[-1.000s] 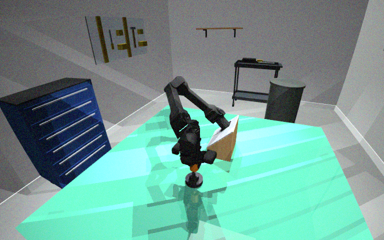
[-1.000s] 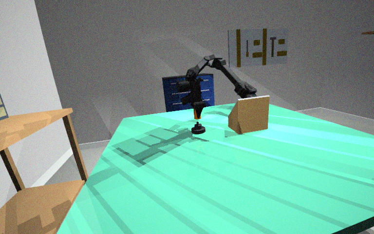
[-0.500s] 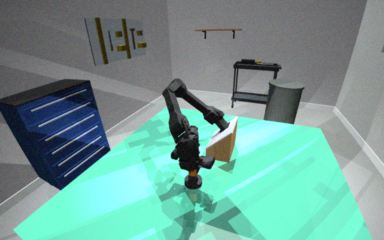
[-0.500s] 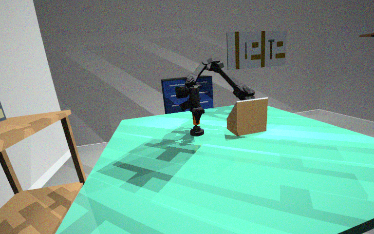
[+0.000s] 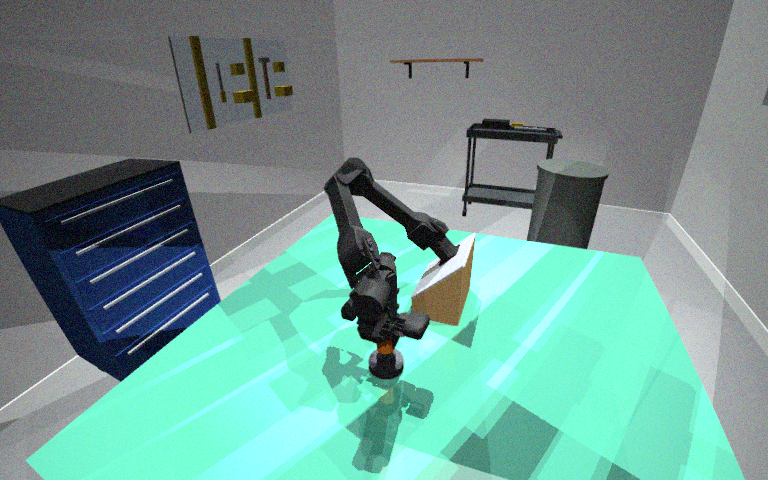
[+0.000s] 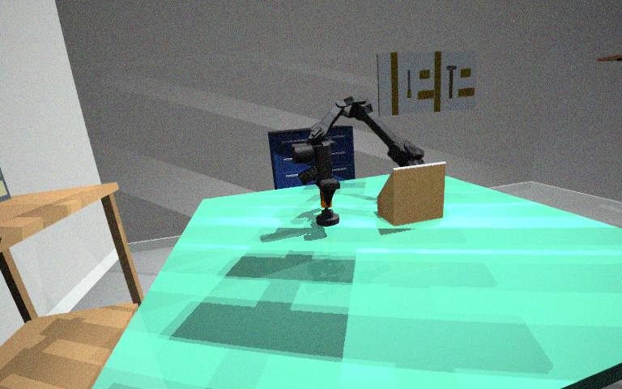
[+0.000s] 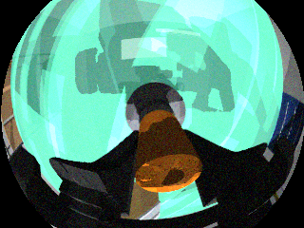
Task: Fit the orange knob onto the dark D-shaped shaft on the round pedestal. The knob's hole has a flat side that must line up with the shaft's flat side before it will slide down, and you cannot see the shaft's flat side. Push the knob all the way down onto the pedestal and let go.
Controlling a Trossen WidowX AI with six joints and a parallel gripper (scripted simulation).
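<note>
The orange knob lies 20 mm above my gripper tip. The rest, counted from my gripper tip: dark round pedestal (40 mm below).
</note>
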